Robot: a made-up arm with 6 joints.
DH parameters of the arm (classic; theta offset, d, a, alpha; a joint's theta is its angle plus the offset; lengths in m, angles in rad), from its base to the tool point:
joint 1: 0 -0.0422 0.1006 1.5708
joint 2: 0 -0.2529 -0.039 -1.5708
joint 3: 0 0.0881 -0.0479 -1.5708
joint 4: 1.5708 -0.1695 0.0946 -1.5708
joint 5: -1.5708 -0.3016 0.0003 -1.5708
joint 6: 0.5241 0 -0.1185 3.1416
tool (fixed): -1.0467 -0.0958 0 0
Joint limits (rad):
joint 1: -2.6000..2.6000
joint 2: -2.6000..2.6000
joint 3: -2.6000..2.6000
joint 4: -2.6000..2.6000
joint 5: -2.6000..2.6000
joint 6: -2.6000..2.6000
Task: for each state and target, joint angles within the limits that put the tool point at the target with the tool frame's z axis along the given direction. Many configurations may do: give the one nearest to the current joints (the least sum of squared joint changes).
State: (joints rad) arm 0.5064 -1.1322 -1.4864 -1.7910 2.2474 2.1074
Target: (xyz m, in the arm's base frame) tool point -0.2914 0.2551 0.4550 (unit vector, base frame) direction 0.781 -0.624 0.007
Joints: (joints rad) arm 0.7953 -0.4602 -2.0254 -1.6306 2.6000 2.5965
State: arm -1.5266 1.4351 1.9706 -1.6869 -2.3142 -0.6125
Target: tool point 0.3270 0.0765 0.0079 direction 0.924 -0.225 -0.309
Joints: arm -2.1334 1.5222 2.4834 -1.9126 -2.6000 -0.0327
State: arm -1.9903 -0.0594 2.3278 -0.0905 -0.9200 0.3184
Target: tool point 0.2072 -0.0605 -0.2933 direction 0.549 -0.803 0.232
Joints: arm -1.3393 -0.5303 1.2927 0.6674 -0.5750 0.3320
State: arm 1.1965 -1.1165 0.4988 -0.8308 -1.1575 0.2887
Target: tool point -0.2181 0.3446 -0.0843 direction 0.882 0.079 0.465
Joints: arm 1.6561 -0.8261 0.2835 -1.0649 -0.8558 0.5867
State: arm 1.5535 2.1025 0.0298 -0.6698 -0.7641 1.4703
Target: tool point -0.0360 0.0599 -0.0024 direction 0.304 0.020 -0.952
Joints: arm 1.4949 2.5503 -0.5476 -0.4028 -0.5855 0.9005
